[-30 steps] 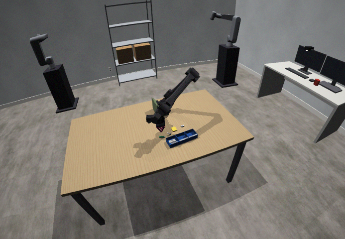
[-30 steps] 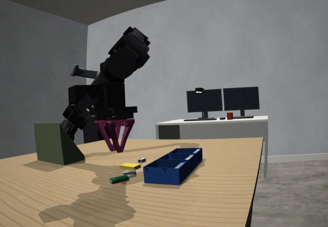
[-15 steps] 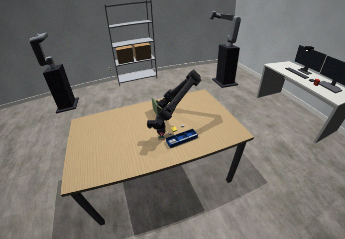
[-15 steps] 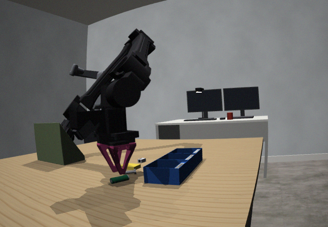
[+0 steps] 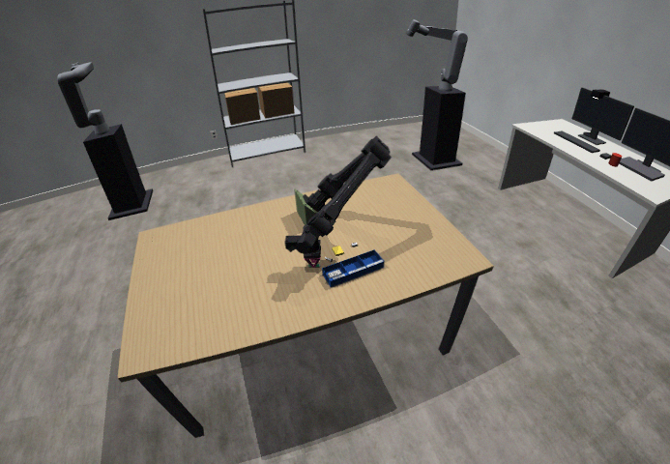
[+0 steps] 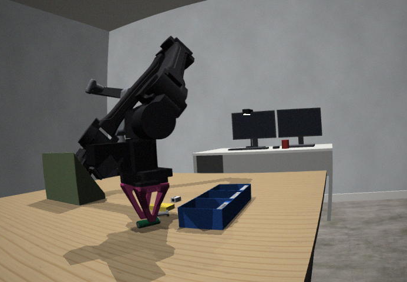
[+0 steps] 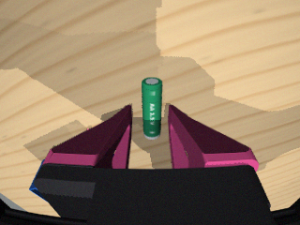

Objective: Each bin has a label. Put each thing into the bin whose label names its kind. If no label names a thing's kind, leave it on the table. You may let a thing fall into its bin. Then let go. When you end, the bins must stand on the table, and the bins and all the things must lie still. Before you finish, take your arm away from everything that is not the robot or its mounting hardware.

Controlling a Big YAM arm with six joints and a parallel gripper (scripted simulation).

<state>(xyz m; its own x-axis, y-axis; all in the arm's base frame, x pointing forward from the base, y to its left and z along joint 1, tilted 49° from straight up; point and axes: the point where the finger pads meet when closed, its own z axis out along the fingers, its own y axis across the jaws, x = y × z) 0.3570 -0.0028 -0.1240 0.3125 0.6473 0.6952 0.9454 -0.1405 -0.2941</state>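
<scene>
The green battery is 10 mm below my hand. Also, from my hand: blue three-part bin 150 mm to the left, 80 mm ahead; bolt 80 mm to the left, 20 mm behind, 10 mm below; yellow block 130 mm to the left, 60 mm behind, 20 mm below.
</scene>
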